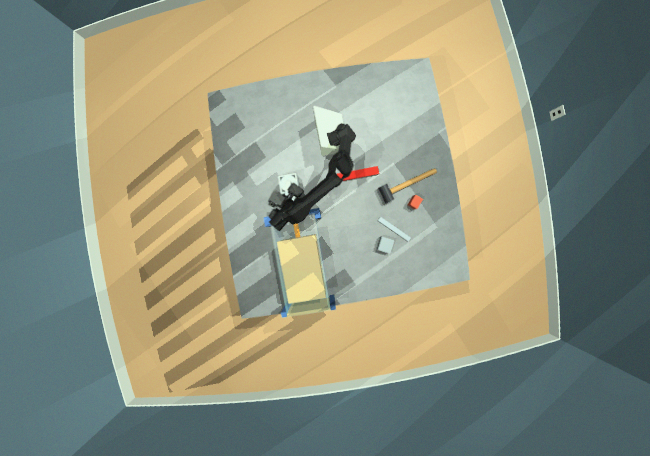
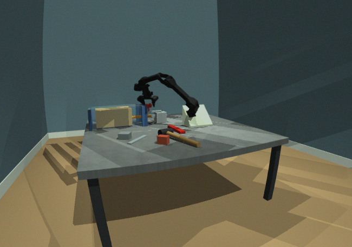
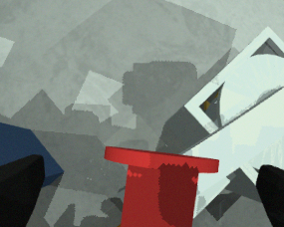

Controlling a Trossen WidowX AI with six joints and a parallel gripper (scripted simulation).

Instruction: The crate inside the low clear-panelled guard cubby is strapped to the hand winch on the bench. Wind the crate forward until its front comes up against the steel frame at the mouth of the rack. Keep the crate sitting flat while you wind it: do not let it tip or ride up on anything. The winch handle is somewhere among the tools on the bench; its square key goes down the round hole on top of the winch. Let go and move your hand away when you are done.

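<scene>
My gripper tip is 2 cm short of the red spool-shaped handle grip and 1 cm to the right of it. From my gripper tip the other things lie so: clear-panelled cubby 32 cm ahead, 2 cm below; then winch handle 3 cm below, 2 cm to the left, 2 cm behind; then grey winch 10 cm below, 10 cm behind, 4 cm to the left.
</scene>
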